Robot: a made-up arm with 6 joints.
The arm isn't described. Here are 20 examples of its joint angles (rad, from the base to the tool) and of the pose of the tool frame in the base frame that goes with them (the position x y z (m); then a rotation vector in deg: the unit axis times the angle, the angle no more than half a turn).
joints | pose
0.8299 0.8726 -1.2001 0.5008 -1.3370 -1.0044 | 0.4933 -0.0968 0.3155 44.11 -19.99 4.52
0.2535 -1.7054 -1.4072 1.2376 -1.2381 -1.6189 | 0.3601 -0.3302 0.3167 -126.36 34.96 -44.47
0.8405 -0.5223 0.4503 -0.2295 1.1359 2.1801 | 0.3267 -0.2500 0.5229 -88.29 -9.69 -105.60
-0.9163 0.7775 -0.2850 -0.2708 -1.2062 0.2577 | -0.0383 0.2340 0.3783 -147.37 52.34 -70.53
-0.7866 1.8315 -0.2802 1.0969 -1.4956 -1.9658 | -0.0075 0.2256 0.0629 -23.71 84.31 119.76
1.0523 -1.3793 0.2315 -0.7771 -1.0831 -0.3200 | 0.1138 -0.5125 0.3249 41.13 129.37 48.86
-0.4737 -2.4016 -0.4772 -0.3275 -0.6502 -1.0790 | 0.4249 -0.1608 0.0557 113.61 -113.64 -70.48
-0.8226 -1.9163 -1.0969 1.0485 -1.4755 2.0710 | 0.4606 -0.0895 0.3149 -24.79 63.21 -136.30
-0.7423 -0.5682 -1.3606 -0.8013 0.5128 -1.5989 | 0.2645 0.0109 0.5263 -24.55 52.72 -143.00
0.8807 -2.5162 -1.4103 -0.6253 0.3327 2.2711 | 0.1416 -0.4080 0.1444 -15.26 -23.98 -5.16
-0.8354 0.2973 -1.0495 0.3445 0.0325 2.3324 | -0.0052 0.1378 0.5095 -112.09 -38.66 132.51
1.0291 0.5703 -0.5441 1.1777 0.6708 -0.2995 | 0.5015 -0.1172 0.4529 -84.59 82.43 -74.96
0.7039 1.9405 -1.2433 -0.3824 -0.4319 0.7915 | 0.4431 -0.0940 0.0504 49.88 -37.38 46.92
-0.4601 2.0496 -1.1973 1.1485 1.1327 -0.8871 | 0.1238 0.1735 0.0532 -112.20 -39.50 -124.45
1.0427 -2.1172 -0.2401 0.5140 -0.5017 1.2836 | 0.0355 -0.4958 0.1874 10.37 -12.80 -15.87
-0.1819 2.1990 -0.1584 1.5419 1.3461 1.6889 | 0.1613 0.0931 0.0796 -106.74 -68.65 122.97
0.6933 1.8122 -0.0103 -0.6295 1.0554 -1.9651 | 0.4135 0.0318 0.1146 51.68 -37.03 -118.68
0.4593 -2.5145 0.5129 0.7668 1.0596 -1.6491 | 0.2601 -0.3261 0.0367 -127.31 -65.57 -82.37
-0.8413 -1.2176 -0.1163 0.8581 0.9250 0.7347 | 0.3551 -0.1229 0.4389 7.88 9.78 21.02
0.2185 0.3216 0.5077 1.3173 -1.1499 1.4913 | 0.2767 0.0942 0.5492 -130.02 -5.34 69.25
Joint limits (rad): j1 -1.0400..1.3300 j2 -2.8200..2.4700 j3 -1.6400..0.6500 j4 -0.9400..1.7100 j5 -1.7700..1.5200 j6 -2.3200..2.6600
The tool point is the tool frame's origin. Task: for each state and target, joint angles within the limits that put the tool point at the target. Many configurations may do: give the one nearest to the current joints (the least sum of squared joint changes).
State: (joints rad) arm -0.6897 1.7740 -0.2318 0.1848 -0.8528 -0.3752
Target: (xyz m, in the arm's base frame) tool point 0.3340 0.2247 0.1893
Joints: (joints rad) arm 0.0442 1.4477 -0.3161 0.0915 -0.9200 -0.4308
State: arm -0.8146 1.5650 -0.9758 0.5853 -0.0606 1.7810
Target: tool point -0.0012 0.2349 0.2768
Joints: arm -0.5065 1.1266 -0.9242 0.5757 0.2426 1.8044
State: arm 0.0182 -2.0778 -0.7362 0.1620 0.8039 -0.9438
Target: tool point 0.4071 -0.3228 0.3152
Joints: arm -0.1024 -1.6190 -0.7758 0.1516 0.7723 -0.8737
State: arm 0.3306 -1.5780 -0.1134 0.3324 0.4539 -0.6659
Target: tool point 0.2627 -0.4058 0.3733
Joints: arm 0.3912 -1.2791 0.4478 0.2320 0.9635 -1.2119
